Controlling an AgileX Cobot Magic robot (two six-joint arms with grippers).
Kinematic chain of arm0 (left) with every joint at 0, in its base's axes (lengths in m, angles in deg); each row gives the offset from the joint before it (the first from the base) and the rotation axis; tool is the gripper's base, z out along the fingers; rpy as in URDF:
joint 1: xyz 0 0 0.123 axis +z
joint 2: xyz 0 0 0 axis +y
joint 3: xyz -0.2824 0 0.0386 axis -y
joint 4: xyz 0.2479 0 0.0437 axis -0.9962 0 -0.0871
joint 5: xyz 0 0 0 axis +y
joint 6: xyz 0.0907 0 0.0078 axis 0.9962 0 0.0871
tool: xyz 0 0 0 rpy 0 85 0
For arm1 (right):
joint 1: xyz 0 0 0.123 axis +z
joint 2: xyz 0 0 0 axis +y
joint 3: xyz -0.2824 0 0.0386 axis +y
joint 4: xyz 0.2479 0 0.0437 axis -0.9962 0 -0.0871
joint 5: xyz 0 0 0 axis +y
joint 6: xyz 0.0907 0 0.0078 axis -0.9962 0 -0.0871
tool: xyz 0 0 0 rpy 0 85 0
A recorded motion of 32 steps. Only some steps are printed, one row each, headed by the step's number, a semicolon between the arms.
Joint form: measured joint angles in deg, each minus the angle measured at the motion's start. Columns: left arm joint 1, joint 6, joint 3, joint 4, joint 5, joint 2; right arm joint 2, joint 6, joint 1, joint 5, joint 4, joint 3.
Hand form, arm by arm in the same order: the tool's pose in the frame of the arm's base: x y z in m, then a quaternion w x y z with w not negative. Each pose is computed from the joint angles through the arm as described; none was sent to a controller.
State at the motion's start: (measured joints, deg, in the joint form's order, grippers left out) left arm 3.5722 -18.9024 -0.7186 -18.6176 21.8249 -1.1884; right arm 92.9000 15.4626 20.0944 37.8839 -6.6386 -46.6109
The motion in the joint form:
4: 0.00 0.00 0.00 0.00 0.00 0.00; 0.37 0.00 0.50 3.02 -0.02 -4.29
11: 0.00 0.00 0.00 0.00 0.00 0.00; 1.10 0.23 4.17 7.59 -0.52 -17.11
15: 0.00 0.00 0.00 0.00 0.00 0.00; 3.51 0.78 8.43 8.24 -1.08 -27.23
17: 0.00 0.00 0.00 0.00 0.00 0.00; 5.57 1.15 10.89 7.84 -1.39 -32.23
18: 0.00 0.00 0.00 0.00 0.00 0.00; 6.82 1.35 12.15 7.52 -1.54 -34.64
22: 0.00 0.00 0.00 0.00 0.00 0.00; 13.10 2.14 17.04 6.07 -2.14 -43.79
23: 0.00 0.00 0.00 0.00 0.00 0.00; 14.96 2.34 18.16 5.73 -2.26 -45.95
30: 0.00 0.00 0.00 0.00 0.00 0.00; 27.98 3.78 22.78 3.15 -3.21 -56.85
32: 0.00 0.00 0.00 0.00 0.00 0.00; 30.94 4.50 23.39 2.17 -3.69 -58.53
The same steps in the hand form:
4: 0.0508 0.0140 0.1775 0.60458 -0.07139 0.79121 0.05802; 0.2652 0.1070 0.1791 0.09999 -0.26952 0.95664 0.04684
11: 0.0508 0.0140 0.1775 0.60458 -0.07139 0.79121 0.05802; 0.2924 0.1407 0.2292 0.16255 -0.30263 0.93699 0.06353
15: 0.0508 0.0140 0.1775 0.60458 -0.07139 0.79121 0.05802; 0.3086 0.1777 0.2634 0.21955 -0.33818 0.91145 0.08182
17: 0.0508 0.0140 0.1775 0.60458 -0.07139 0.79121 0.05802; 0.3151 0.1998 0.2760 0.24558 -0.35764 0.89624 0.09241
18: 0.0508 0.0140 0.1775 0.60458 -0.07139 0.79121 0.05802; 0.3180 0.2115 0.2804 0.25683 -0.36742 0.88853 0.09772
22: 0.0508 0.0140 0.1775 0.60458 -0.07139 0.79121 0.05802; 0.3276 0.2602 0.2857 0.28770 -0.40436 0.86013 0.11789
23: 0.0508 0.0140 0.1775 0.60458 -0.07139 0.79121 0.05802; 0.3298 0.2724 0.2838 0.29178 -0.41294 0.85408 0.12202
30: 0.0508 0.0140 0.1775 0.60458 -0.07139 0.79121 0.05802; 0.3462 0.3354 0.2407 0.29066 -0.45055 0.83304 0.13623
32: 0.0508 0.0140 0.1775 0.60458 -0.07139 0.79121 0.05802; 0.3498 0.3463 0.2254 0.28771 -0.45733 0.83007 0.13803

